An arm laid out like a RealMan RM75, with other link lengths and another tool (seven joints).
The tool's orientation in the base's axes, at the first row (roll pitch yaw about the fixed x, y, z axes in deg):
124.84, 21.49, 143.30
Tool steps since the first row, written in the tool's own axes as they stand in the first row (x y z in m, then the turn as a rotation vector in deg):
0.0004, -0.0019, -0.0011, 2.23, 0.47, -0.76
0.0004, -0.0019, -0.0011, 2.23, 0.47, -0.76
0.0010, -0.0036, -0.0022, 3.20, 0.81, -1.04
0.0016, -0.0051, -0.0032, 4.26, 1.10, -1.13
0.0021, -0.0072, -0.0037, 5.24, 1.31, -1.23
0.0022, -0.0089, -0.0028, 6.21, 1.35, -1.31
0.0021, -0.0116, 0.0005, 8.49, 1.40, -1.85
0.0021, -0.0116, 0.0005, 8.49, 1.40, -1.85
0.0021, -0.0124, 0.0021, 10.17, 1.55, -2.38
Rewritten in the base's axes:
-0.0012, -0.0016, -0.0010, -2.12, 1.13, -0.05
-0.0012, -0.0016, -0.0010, -2.12, 1.13, -0.05
-0.0026, -0.0029, -0.0019, -2.99, 1.74, 0.00
-0.0038, -0.0041, -0.0028, -3.81, 2.47, -0.12
-0.0047, -0.0054, -0.0043, -4.59, 3.09, -0.27
-0.0044, -0.0059, -0.0061, -5.36, 3.62, -0.55
-0.0024, -0.0060, -0.0099, -7.41, 4.63, -1.06
-0.0024, -0.0060, -0.0099, -7.41, 4.63, -1.06
-0.0014, -0.0056, -0.0114, -9.00, 5.38, -1.28

